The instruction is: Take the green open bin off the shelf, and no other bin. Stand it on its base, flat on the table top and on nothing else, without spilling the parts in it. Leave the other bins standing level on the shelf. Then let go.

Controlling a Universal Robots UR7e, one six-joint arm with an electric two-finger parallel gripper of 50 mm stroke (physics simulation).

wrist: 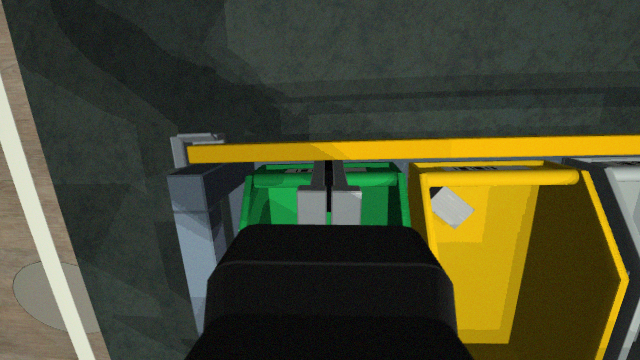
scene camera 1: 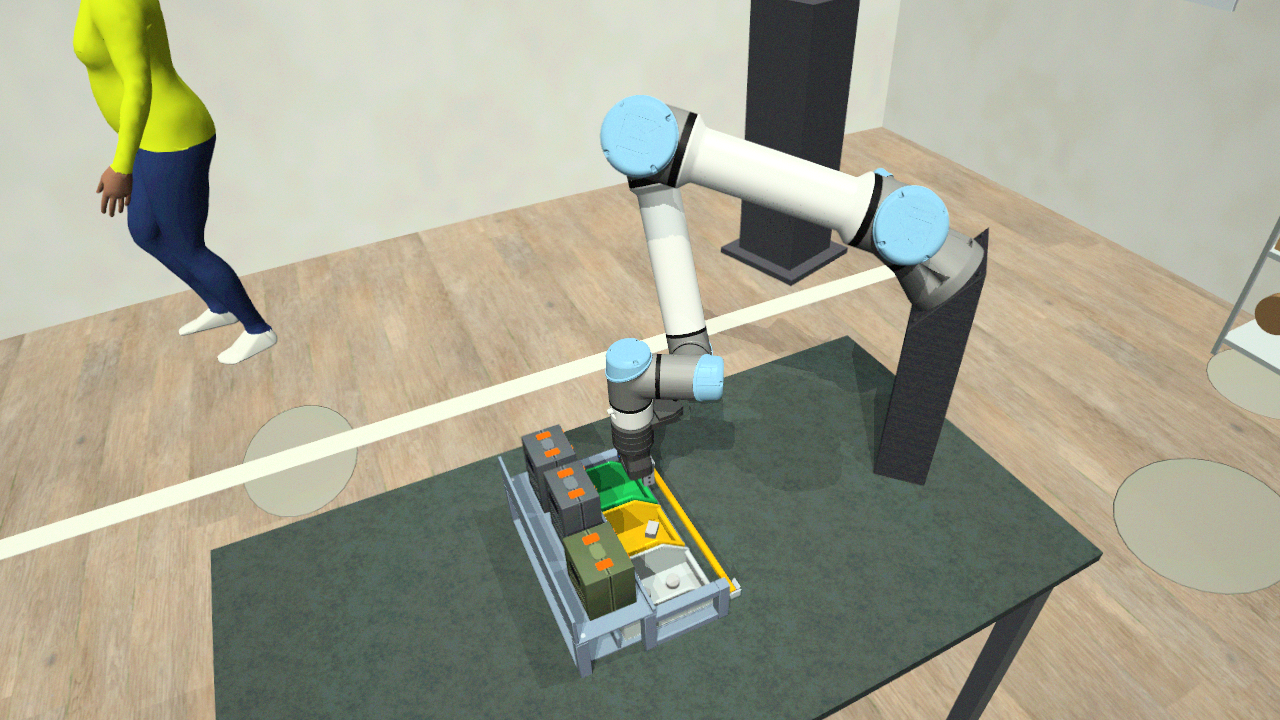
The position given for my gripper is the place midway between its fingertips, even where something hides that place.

I see my gripper [scene camera 1: 648,482], a green open bin [scene camera 1: 615,488], a yellow bin [scene camera 1: 629,520], a yellow bar [scene camera 1: 719,571], a light grey bin [scene camera 1: 653,566], an olive case [scene camera 1: 601,571] and a grey block [wrist: 447,205].
The green open bin is seen too in the wrist view [wrist: 269,197]. The yellow bin is seen too in the wrist view [wrist: 536,263]. My gripper is seen too in the wrist view [wrist: 328,173]. The wrist view misses the olive case: it is out of frame.
